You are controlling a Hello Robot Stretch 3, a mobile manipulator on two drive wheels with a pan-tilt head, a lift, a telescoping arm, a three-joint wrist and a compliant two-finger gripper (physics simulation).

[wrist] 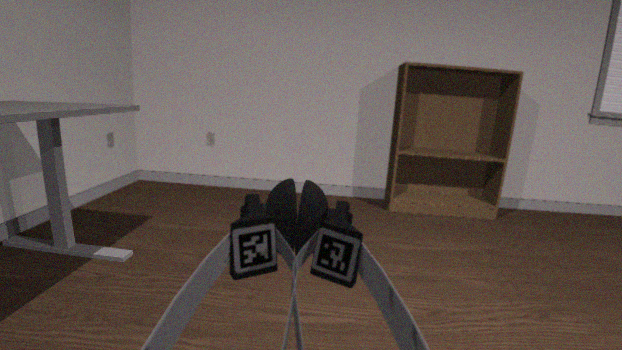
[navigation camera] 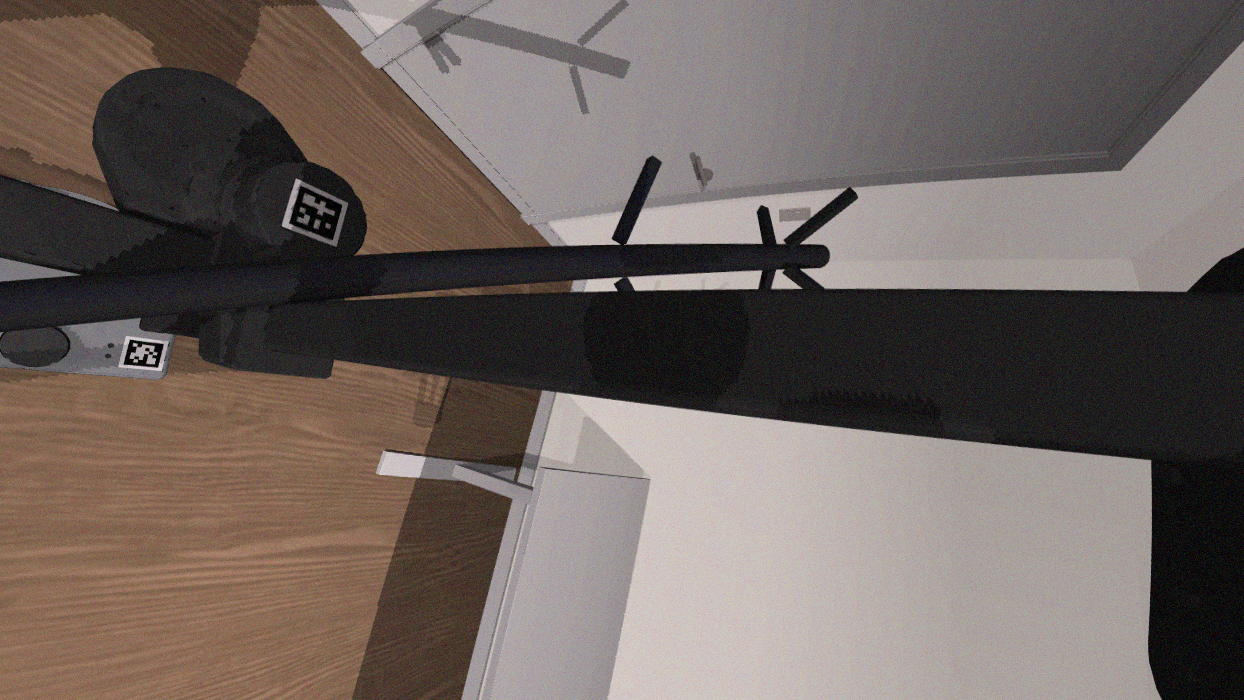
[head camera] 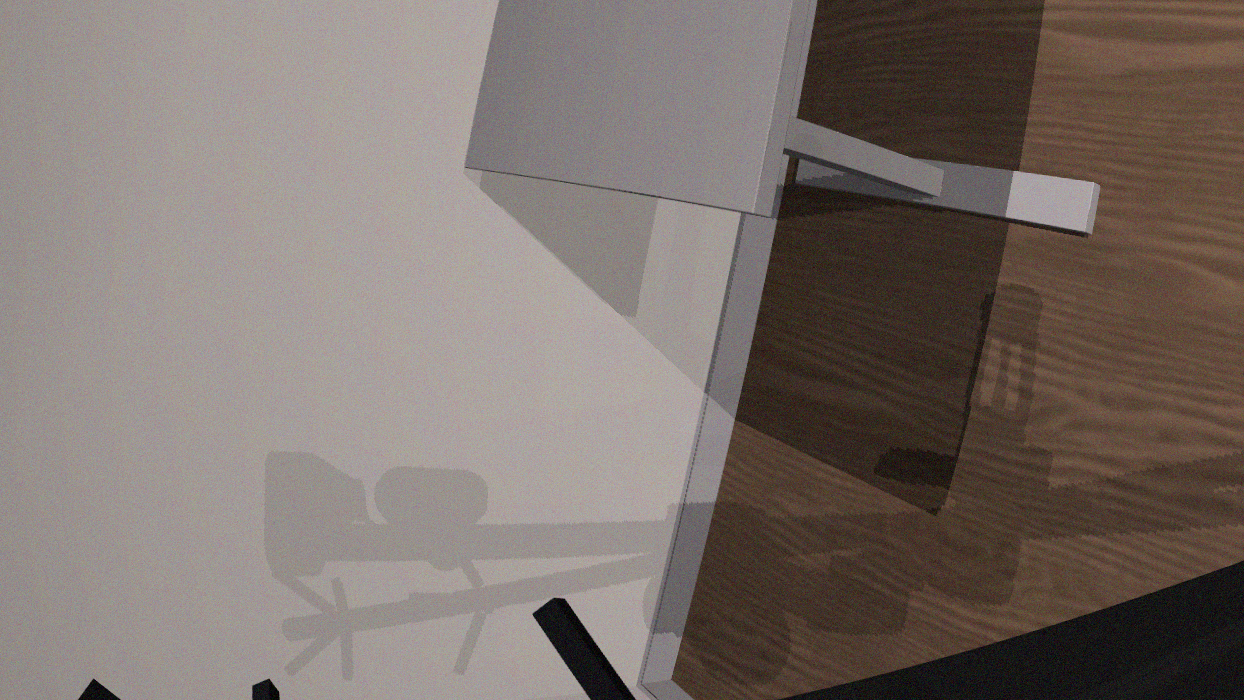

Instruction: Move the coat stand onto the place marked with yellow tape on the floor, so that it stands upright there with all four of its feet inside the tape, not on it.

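Seen in the pictures: gripper, fingertip midpoint: (wrist: 296, 205); robot's base, link origin: (navigation camera: 39, 338).
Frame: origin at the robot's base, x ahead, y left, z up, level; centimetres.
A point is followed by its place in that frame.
The coat stand shows in part. In the navigation view its dark pole (navigation camera: 521, 263) @[y 23.6, x -15.6, z 103.5 cm] runs from the left edge to a rounded top, with several short hooks around it. Its feet are out of view there. In the head view a dark hook (head camera: 581, 648) @[y 36.4, x -12.2, z 110.6 cm] rises at the bottom edge, with more dark hook tips at the lower left. My gripper (wrist: 296, 205) @[y -17.4, x 24.8, z 73.8 cm] is shut in the wrist view, its fingertips almost together with nothing held between them. How it stands to the pole is hidden. The yellow tape does not show in the present views.
A grey desk (head camera: 626, 95) @[y 99.7, x 31.2, z 71.9 cm] (navigation camera: 578, 557) @[y 95.9, x 43.3, z 71.9 cm] (wrist: 65, 109) @[y 55.9, x 122.8, z 71.9 cm] stands by the wall, its foot reaching over the wood floor. A grey door (navigation camera: 782, 87) @[y 87.8, x -92.2, z 119.2 cm] is behind the hooks. My dark mast crosses the navigation view. A wooden bookcase (wrist: 400, 110) @[y -103.2, x 222.5, z 73.4 cm] stands against the far wall in the wrist view.
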